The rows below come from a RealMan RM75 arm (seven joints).
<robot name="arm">
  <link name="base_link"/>
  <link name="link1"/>
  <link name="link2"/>
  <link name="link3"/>
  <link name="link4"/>
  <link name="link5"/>
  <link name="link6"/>
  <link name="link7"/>
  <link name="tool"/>
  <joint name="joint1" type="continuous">
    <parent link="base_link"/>
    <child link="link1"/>
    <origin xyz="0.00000 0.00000 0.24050"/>
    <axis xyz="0 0 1"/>
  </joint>
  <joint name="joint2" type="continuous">
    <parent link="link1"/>
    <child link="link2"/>
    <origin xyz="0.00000 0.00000 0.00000"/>
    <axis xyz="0 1 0"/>
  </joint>
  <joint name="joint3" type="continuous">
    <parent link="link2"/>
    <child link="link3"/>
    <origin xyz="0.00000 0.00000 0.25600"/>
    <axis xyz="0 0 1"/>
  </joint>
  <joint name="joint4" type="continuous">
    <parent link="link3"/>
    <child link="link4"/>
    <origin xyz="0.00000 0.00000 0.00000"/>
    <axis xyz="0 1 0"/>
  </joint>
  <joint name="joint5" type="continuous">
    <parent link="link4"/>
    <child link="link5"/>
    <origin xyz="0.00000 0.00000 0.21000"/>
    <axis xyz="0 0 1"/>
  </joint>
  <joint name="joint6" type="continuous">
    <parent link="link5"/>
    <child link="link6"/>
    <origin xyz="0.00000 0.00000 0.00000"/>
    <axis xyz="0 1 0"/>
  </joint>
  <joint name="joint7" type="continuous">
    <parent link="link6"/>
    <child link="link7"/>
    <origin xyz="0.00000 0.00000 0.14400"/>
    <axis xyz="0 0 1"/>
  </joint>
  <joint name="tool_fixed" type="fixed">
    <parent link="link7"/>
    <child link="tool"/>
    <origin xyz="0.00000 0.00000 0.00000"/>
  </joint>
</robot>
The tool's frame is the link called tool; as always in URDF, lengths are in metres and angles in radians. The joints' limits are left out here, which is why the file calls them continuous.
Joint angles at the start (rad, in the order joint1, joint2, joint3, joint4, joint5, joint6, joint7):
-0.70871, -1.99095, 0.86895, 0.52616, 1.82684, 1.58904, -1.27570
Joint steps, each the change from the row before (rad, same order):
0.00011, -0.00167, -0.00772, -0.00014, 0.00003, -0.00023, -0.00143
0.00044, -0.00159, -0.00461, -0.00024, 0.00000, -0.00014, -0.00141
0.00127, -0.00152, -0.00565, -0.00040, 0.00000, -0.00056, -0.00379
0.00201, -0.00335, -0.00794, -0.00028, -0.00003, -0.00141, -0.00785
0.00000, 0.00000, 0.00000, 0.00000, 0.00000, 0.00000, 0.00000
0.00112, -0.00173, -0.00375, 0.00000, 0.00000, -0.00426, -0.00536
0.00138, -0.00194, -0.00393, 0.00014, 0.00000, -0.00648, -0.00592
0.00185, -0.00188, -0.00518, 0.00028, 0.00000, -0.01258, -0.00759
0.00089, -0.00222, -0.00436, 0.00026, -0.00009, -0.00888, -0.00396
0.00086, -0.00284, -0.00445, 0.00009, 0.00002, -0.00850, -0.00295
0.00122, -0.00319, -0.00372, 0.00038, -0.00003, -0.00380, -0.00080
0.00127, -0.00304, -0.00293, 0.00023, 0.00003, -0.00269, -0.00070
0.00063, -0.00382, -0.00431, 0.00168, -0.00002, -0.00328, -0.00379
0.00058, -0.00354, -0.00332, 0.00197, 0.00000, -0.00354, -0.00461
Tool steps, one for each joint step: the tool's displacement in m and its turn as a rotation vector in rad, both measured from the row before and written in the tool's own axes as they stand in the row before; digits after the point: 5 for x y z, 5 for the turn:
0.00038, -0.00036, -0.00015, 0.00467, 0.00624, -0.00328
0.00003, -0.00002, 0.00007, 0.00257, 0.00408, -0.00326
-0.00021, -0.00008, -0.00024, 0.00415, 0.00459, -0.00659
-0.00044, 0.00007, 0.00007, 0.00580, 0.00700, -0.01228
0.00000, 0.00000, 0.00000, 0.00000, 0.00000, 0.00000
-0.00040, -0.00042, 0.00004, 0.00620, 0.00238, -0.00756
-0.00056, -0.00069, 0.00003, 0.00849, 0.00201, -0.00835
-0.00083, -0.00163, -0.00025, 0.01556, 0.00124, -0.01045
-0.00044, -0.00106, 0.00019, 0.01068, 0.00203, -0.00616
-0.00052, -0.00085, 0.00043, 0.00987, 0.00245, -0.00566
-0.00050, -0.00004, 0.00053, 0.00487, 0.00330, -0.00363
-0.00056, 0.00018, 0.00055, 0.00333, 0.00287, -0.00354
-0.00005, -0.00003, 0.00077, 0.00435, 0.00418, -0.00534
-0.00005, -0.00007, 0.00075, 0.00415, 0.00325, -0.00556

